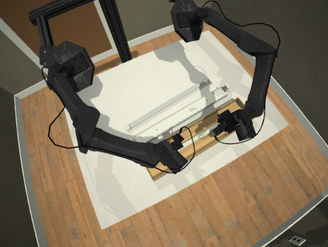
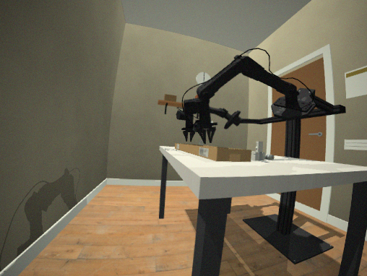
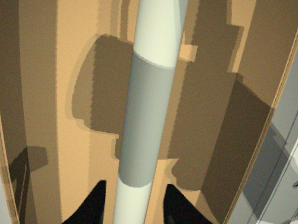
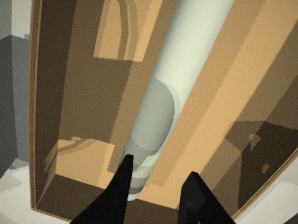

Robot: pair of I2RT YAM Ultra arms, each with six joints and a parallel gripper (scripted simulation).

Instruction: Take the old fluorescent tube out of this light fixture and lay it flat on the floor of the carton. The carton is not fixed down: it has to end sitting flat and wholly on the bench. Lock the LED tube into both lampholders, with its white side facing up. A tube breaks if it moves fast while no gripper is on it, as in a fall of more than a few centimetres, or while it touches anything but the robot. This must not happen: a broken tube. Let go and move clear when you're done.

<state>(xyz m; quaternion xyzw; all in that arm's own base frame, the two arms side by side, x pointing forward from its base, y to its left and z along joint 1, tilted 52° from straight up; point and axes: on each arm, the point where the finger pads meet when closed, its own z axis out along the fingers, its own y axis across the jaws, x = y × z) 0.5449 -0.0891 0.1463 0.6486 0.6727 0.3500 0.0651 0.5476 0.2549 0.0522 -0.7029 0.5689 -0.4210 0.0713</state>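
The LED tube is 280 mm behind my right hand, 170 mm to the left of it and 60 mm below it. Round my right hand: brown carton 10 mm behind, 210 mm to the left, 50 mm below; then old fluorescent tube 10 mm behind, 210 mm to the left, 50 mm below.
The LED tube lies 270 mm behind my left hand, 160 mm to the right of it and 60 mm below it. From my left hand the other things lie so: brown carton: 10 mm behind, 120 mm to the right, 40 mm below; old fluorescent tube: 10 mm behind, 120 mm to the right, 50 mm below.
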